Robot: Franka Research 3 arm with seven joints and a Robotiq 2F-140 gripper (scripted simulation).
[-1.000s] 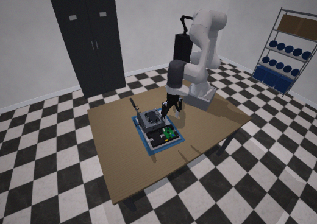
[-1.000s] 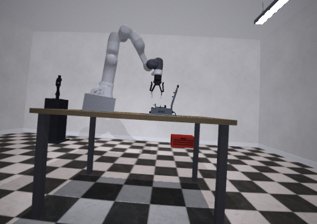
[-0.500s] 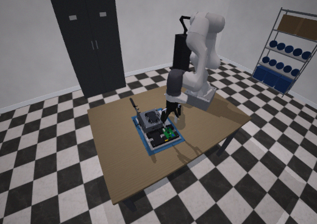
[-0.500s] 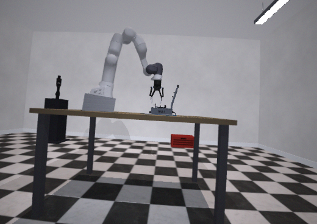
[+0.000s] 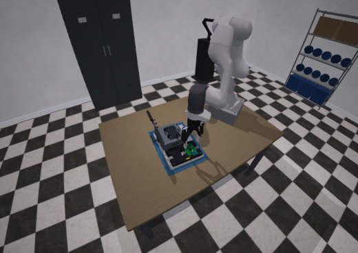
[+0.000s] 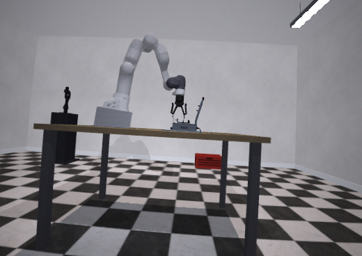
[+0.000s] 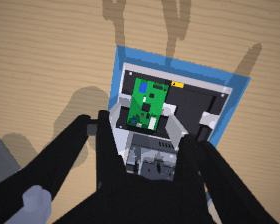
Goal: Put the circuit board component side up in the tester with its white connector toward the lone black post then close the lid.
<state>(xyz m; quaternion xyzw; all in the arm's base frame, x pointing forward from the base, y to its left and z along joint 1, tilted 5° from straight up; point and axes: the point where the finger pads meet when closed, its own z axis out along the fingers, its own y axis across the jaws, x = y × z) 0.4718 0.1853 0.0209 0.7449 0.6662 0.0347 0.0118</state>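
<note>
My gripper is now 80 mm above the green circuit board. Also, from my hand: tester lid 190 mm to the right, 170 mm ahead, 80 mm above.
</note>
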